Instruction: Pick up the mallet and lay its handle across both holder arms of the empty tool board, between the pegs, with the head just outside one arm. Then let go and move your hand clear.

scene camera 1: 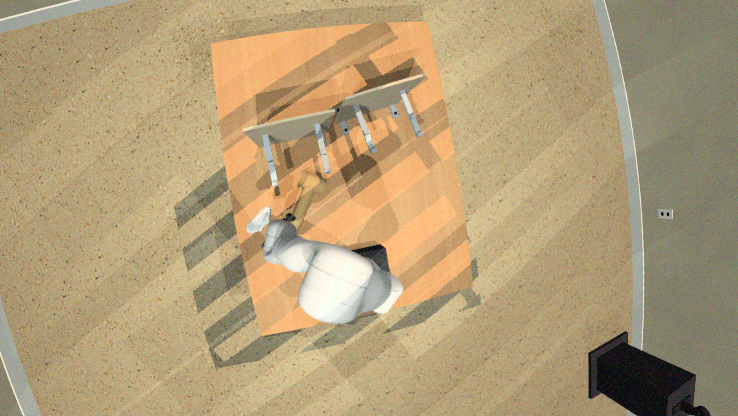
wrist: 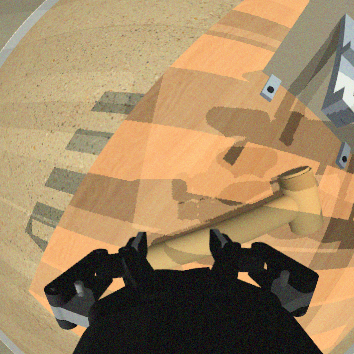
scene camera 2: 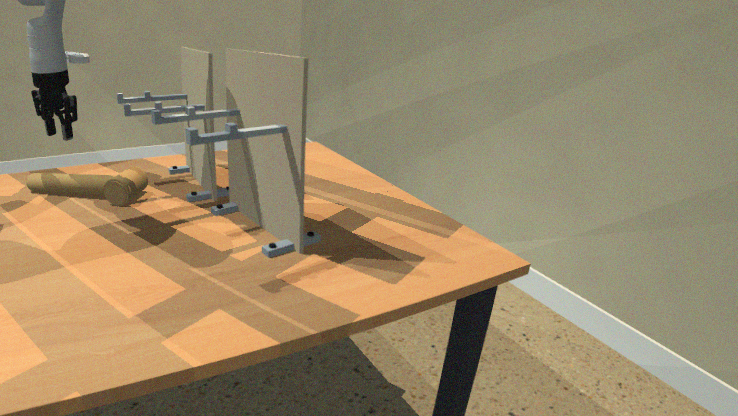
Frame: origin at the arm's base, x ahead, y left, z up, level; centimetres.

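Where they show: gripper, between the fingertips: [wrist: 177, 240] [scene camera 2: 60, 137].
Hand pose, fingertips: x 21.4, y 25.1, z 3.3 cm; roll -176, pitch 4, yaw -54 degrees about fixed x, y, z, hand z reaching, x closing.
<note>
Each offset is from my fingertips to the top centre of the thing. "spot": to the spot under its first point. Level surfaces: height alone.
The wooden mallet lies on the table, its head {spot: dx +13.1, dy -14.6, dz -5.9 cm} [scene camera 1: 311, 181] [scene camera 2: 119, 191] [wrist: 302, 202] toward the boards and its handle {spot: dx +5.4, dy -10.2, dz -7.1 cm} [scene camera 1: 304, 205] [scene camera 2: 72, 184] [wrist: 240, 227] pointing away. My gripper [scene camera 2: 59, 137] [wrist: 177, 240] is partly open and empty, pointing down well above the handle. In the wrist view the handle passes beneath the gap between the fingertips. Two upright boards stand side by side, the left [scene camera 1: 297, 128] [scene camera 2: 196, 77] and the right [scene camera 1: 382, 96] [scene camera 2: 273, 103]. Both look empty. Each has two pegged arms, such as the left board's outer arm [scene camera 1: 270, 160]. In scene camera 1, the arm mostly hides the gripper.
The table {dz -11.9 cm} [scene camera 1: 439, 248] [scene camera 2: 310, 330] carries the boards' feet [scene camera 2: 278, 248] [wrist: 270, 88]. The holder arms stick out above the table toward the mallet's side. My pale arm [scene camera 1: 335, 284] reaches over the front left of the table. A black box-shaped device [scene camera 1: 640, 374] stands off to the right.
</note>
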